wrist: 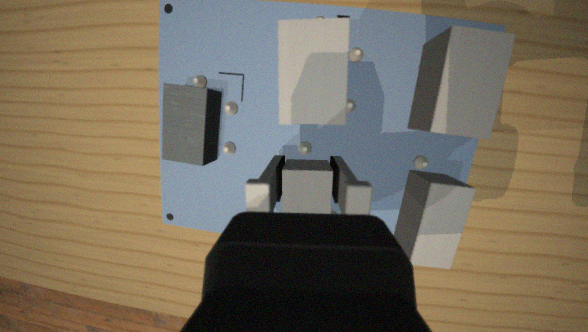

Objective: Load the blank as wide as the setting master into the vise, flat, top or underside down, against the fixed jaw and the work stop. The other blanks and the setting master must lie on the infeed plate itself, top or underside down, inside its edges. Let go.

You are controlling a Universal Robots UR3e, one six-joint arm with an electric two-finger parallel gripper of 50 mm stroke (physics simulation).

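Frame: origin at the arm's base, x ahead, y left, z up, level; millimetres.
Seen in the pictures: gripper, fingertip midpoint: point(307, 170).
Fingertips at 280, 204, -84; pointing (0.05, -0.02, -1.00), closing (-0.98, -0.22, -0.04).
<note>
Pixels of each thing's top centre, then the offset from my fingertips to it, as dx, dy, dz. Level surfaces: height alone.
- blue infeed plate, top centre: point(309, 137) +4, -22, -14
- light grey blank, top centre: point(305, 214) -5, +24, +23
- wide pale blank, top centre: point(312, 72) +11, -63, +22
- darker grey block, top centre: point(183, 125) +93, -13, +11
- Wooden table, surface height: dz -22
The blue infeed plate point(270, 150) lies on the wooden table. My gripper point(307, 170) is shut on a light grey blank point(306, 192), one pad at each side; its near end is hidden by the gripper body. A wide pale blank point(314, 72) lies at the plate's upper middle. Two more light grey blanks, one at the upper right point(475, 82) and one at the lower right point(442, 215), stand on the right side. A darker grey block point(184, 124) with a machined-looking top lies at the left; it may be the setting master. The vise does not show.
Several round-headed pins stand on the plate beside the blocks, among them one point(305, 147) just beyond the held blank and one point(420, 162) between the two right blanks. Wooden table point(75, 125) surrounds the plate. A reddish plank floor point(60, 305) shows at the lower left.
</note>
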